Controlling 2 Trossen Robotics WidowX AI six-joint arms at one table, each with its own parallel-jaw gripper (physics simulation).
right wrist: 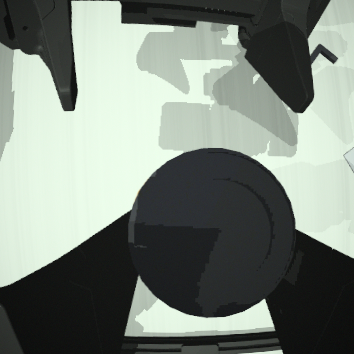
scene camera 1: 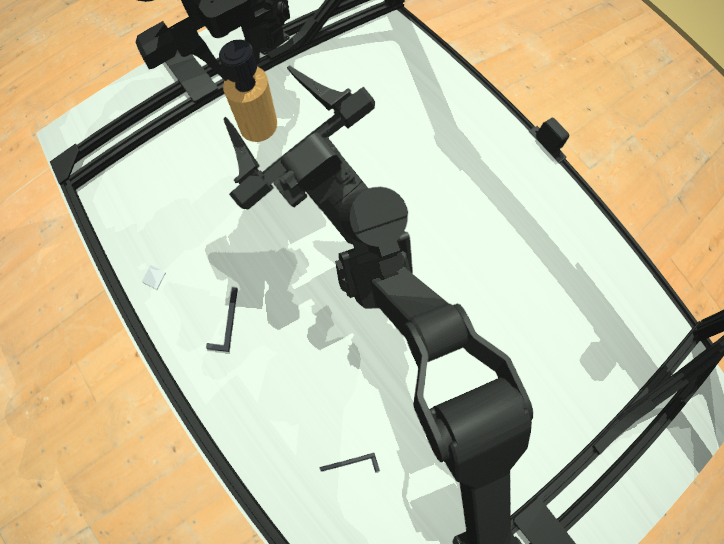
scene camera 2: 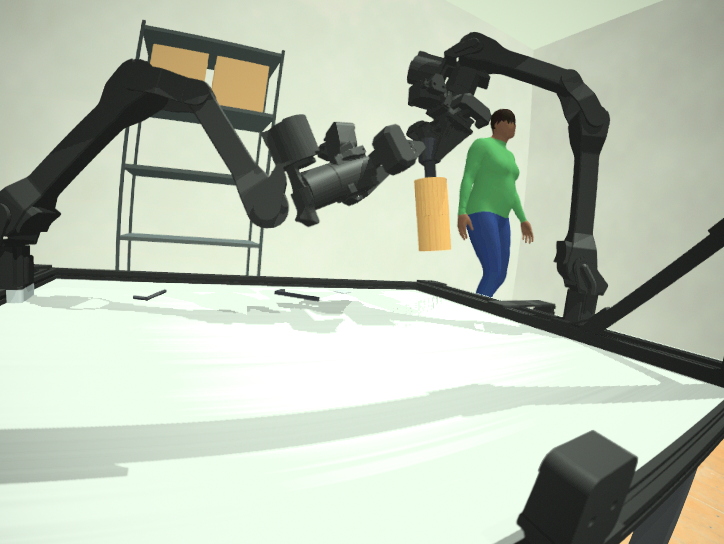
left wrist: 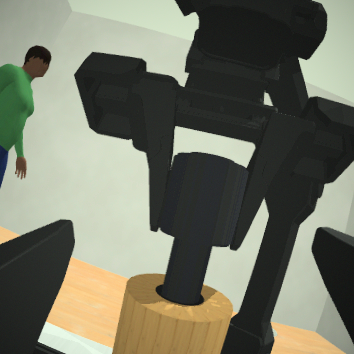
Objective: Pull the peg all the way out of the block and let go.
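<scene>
The dark peg has a thick round head, and its shaft enters the hole in the top of the wooden cylindrical block. A short stretch of shaft shows between head and block. The block hangs slightly tilted in the air. My right gripper is shut on the peg's head from above. My left gripper is wide open and empty, its fingers apart on either side of the block's upper end. The peg's lower end is hidden inside the block.
Two L-shaped dark keys lie on the white table. A small pale piece lies near the table's left edge. A black frame runs around the table. A shelf unit and a person stand behind.
</scene>
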